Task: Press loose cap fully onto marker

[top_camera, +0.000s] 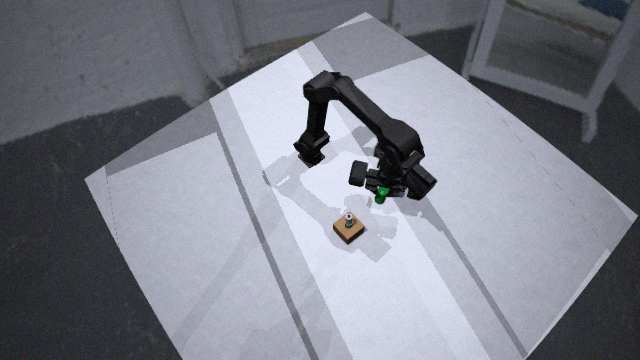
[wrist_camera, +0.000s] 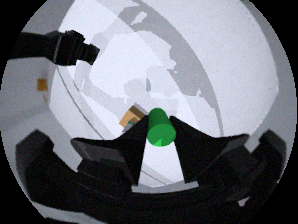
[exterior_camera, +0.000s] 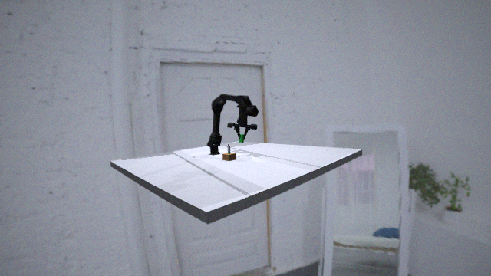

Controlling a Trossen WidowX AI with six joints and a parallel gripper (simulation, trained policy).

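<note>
The brown holder block lies 10 cm to the right of my gripper tip, 10 cm below it and 2 cm behind it. Also, from my gripper tip: green cap 1 cm above.
</note>
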